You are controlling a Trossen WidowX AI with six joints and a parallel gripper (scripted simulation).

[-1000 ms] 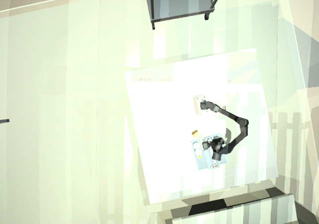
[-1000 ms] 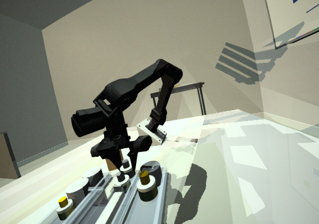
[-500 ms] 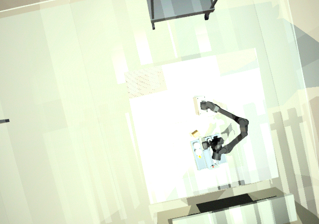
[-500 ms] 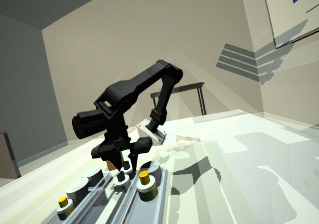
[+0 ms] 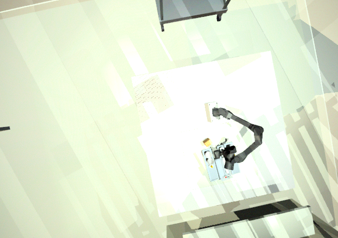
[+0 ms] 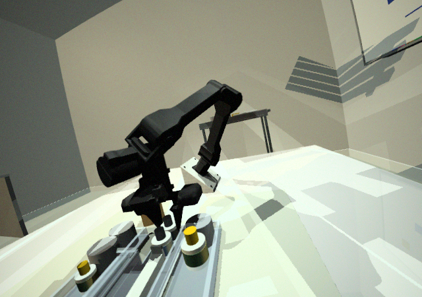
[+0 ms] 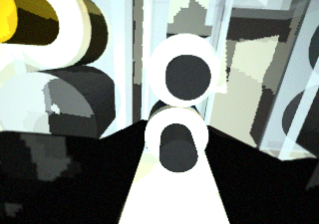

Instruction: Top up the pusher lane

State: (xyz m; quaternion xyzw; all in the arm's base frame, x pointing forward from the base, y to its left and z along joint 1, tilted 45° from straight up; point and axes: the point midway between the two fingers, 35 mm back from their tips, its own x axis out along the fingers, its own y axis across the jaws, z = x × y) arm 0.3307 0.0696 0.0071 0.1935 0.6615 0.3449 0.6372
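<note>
The orange box lies 120 mm to the right of my gripper tip and 70 mm behind it. Round my gripper tip: red mark: 230 mm ahead, 40 mm above, 10 mm to the left.
</note>
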